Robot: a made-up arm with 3 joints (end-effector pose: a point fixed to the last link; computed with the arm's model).
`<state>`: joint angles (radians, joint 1 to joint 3).
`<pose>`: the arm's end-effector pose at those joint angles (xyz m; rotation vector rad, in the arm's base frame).
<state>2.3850 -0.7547 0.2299</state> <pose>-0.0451 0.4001 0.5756 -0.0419 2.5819 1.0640</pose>
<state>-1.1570 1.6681 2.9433</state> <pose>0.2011 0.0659 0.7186 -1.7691 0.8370 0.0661</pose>
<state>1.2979 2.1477 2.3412</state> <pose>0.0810 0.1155 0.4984 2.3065 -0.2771 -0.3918</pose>
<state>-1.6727 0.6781 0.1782</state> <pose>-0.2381 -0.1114 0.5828 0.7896 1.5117 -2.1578</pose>
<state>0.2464 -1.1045 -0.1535</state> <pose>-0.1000 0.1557 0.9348 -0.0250 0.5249 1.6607</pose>
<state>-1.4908 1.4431 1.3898</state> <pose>0.0124 -0.2306 0.7582 -0.2220 0.9136 -1.1110</pose>
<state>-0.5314 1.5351 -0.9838</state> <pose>-0.2256 -0.0203 0.6844 1.0475 -0.6159 -2.0252</pose>
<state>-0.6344 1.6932 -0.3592</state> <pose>-0.2259 -0.0719 0.7983 0.5207 -0.2091 -1.8864</pose>
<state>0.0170 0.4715 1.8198</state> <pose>0.0541 -0.2416 0.9941 -1.5136 1.7446 -1.8418</pose>
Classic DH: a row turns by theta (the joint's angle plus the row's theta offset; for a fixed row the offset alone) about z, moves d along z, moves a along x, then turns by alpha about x. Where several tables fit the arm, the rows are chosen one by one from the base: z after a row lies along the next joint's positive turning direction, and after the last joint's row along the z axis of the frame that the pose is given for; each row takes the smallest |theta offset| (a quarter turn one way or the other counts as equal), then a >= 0, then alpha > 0; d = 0 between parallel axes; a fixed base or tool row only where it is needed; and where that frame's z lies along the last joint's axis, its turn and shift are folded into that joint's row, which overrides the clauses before.
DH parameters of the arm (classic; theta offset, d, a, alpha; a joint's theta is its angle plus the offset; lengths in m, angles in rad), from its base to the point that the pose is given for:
base (fixed): 1.0964 0.7067 0.0733 -1.502
joint 1: 0.2928 0.1305 -0.1384 1.4292
joint 2: 0.5881 0.0565 -0.151 1.4829
joint 3: 0.1423 -0.0657 0.1793 -1.2941
tool (fixed): 1.1025 0.1543 0 0

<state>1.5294 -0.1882 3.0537</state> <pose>0.0723 0.0749 1.1518 0.8629 -1.6091 1.6031</pose>
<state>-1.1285 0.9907 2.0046</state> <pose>0.1200 -0.2496 0.6865 -0.8667 1.4590 -0.7367</pose>
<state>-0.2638 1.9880 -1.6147</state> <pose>-0.1474 -0.0200 0.6117 1.5112 -0.6903 -1.3974</pose>
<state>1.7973 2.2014 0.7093</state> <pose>0.0753 0.3428 0.5811 -2.8892 -0.3846 -0.0259</pose>
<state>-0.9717 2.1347 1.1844</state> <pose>-0.0296 -0.0353 0.9733 -0.6572 0.1350 -1.0752</pose>
